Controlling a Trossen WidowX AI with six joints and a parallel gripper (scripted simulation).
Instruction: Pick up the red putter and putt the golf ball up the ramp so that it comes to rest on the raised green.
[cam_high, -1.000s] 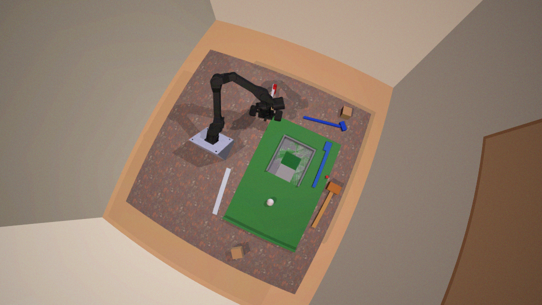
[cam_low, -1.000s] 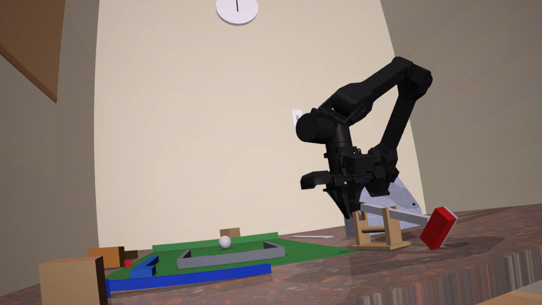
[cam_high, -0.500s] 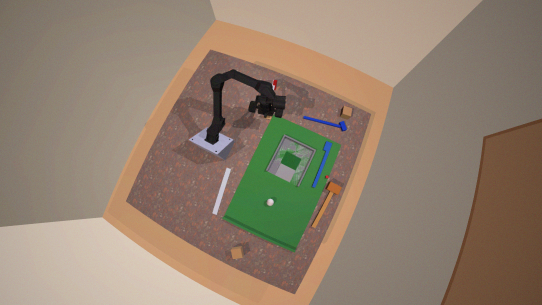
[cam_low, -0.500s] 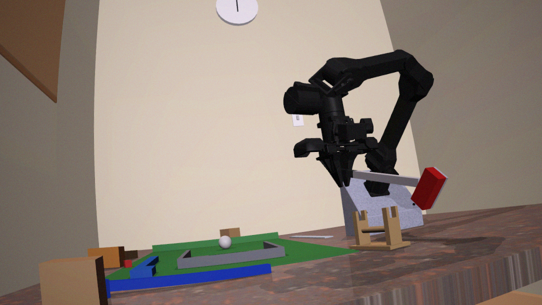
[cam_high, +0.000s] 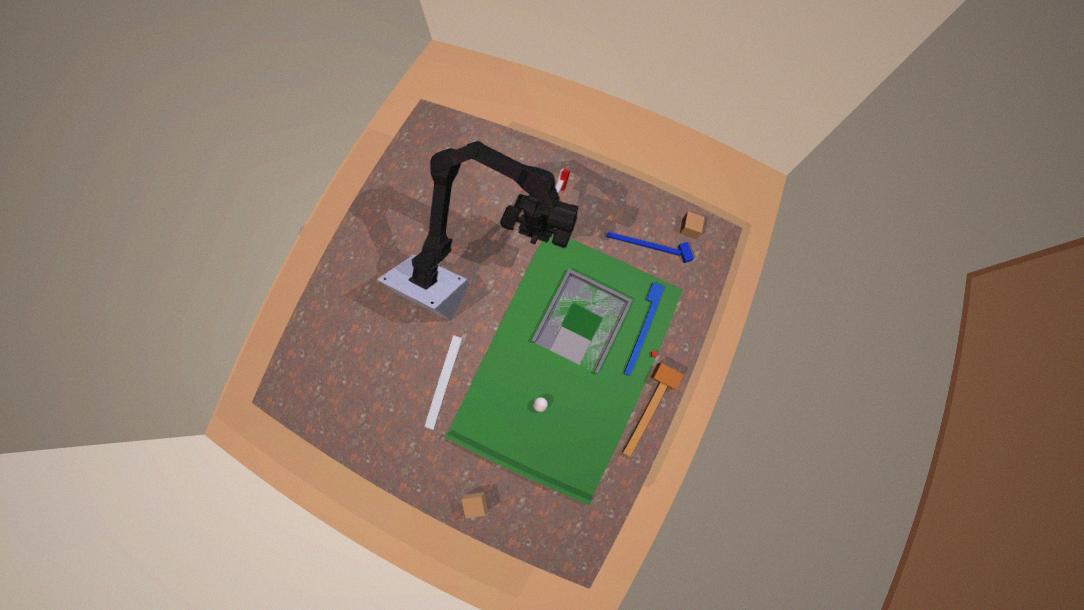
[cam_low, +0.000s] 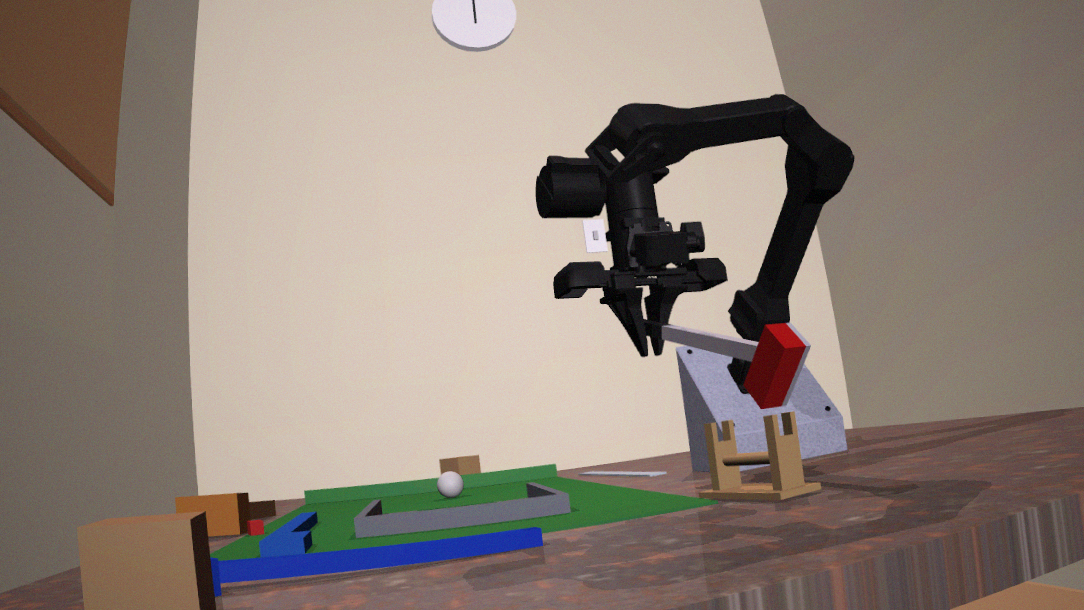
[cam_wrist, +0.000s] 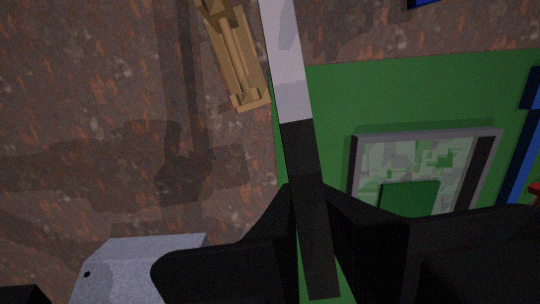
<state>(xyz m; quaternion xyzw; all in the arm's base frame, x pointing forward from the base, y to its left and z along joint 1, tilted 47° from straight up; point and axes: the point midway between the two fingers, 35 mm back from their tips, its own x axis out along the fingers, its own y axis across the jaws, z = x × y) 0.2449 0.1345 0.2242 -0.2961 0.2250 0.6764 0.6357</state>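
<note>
Now: gripper tip 110 mm to the right of the red putter, 20 mm past it and 10 mm above it. Round my gripper tip: wooden stand: 120 mm below, 100 mm to the left, 50 mm behind; then green mat: 270 mm to the right, 240 mm ahead, 150 mm below; then white golf ball: 410 mm to the right, 220 mm ahead, 130 mm below.
</note>
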